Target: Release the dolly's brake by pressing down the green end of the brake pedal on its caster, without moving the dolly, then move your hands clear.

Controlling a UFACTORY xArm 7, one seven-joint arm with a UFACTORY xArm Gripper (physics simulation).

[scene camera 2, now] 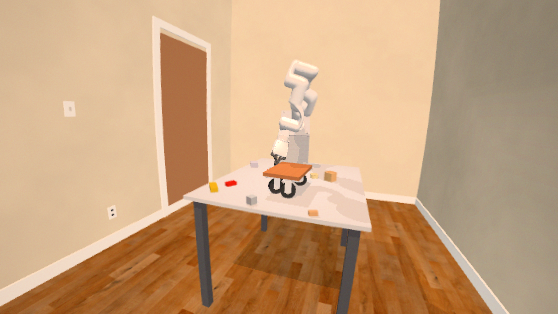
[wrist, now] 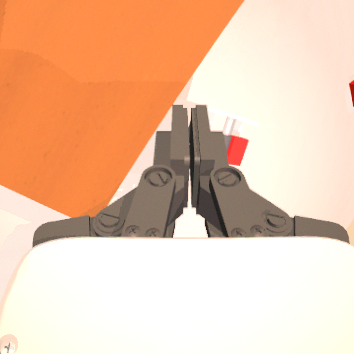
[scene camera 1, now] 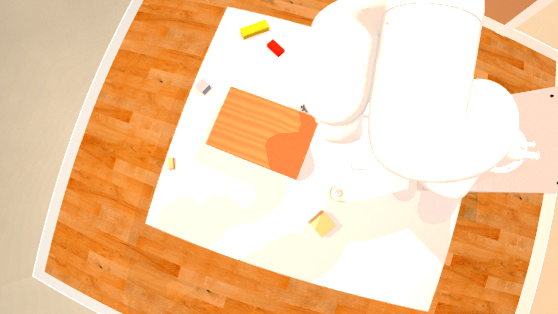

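The dolly (scene camera 1: 250,117) (scene camera 2: 287,171) (wrist: 100,75) has an orange wooden deck and stands upright on black-wheeled casters. In the wrist view, the red end of the brake pedal (wrist: 238,150) shows just right of the fingers, off the deck's edge. The pedal's green end does not show; the fingers cover the area beside the red end. My gripper (scene camera 1: 303,108) (scene camera 2: 276,161) (wrist: 187,129) is shut and empty, pointing down beside the deck's robot-side corner. Whether the fingertips touch the pedal cannot be told. The arm hides most of the gripper in scene camera 1.
A red brick (scene camera 1: 275,48) (scene camera 2: 230,183) and yellow block (scene camera 1: 255,29) (scene camera 2: 213,187) lie on the table (scene camera 1: 390,280). A grey cube (scene camera 1: 203,87) (scene camera 2: 251,200), small orange block (scene camera 1: 171,163) (scene camera 2: 313,213), larger orange block (scene camera 1: 321,224) (scene camera 2: 330,176) and round yellowish piece (scene camera 1: 337,193) (scene camera 2: 314,176) also stand there.
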